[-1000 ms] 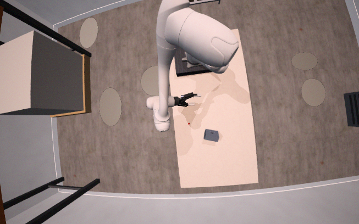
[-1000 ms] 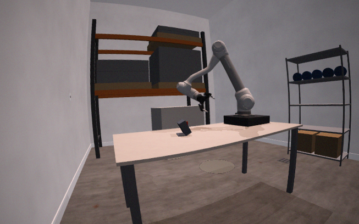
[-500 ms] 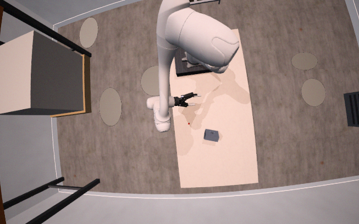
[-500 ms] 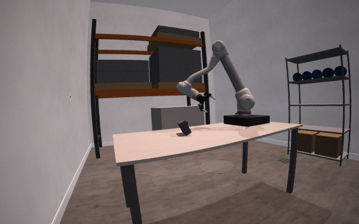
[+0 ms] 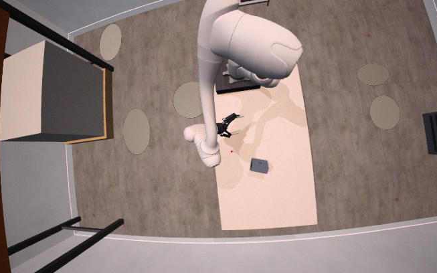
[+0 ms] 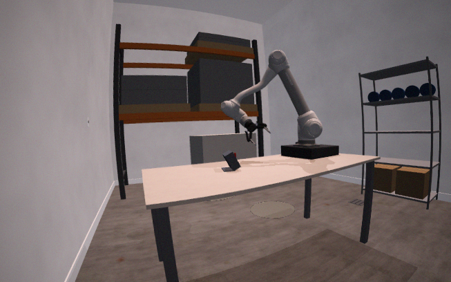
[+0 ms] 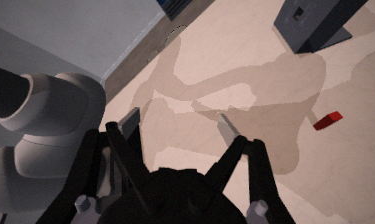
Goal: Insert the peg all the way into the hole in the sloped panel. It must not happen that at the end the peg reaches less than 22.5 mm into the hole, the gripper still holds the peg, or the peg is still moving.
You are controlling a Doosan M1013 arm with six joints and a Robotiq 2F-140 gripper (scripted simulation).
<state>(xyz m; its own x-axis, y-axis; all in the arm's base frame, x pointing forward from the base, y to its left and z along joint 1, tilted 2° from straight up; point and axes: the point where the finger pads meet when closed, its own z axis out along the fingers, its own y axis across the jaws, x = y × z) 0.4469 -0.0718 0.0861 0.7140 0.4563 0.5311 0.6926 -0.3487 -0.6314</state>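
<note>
Now: the peg 200 mm ahead of my hand, 90 mm to the right of it and 150 mm below it.
</note>
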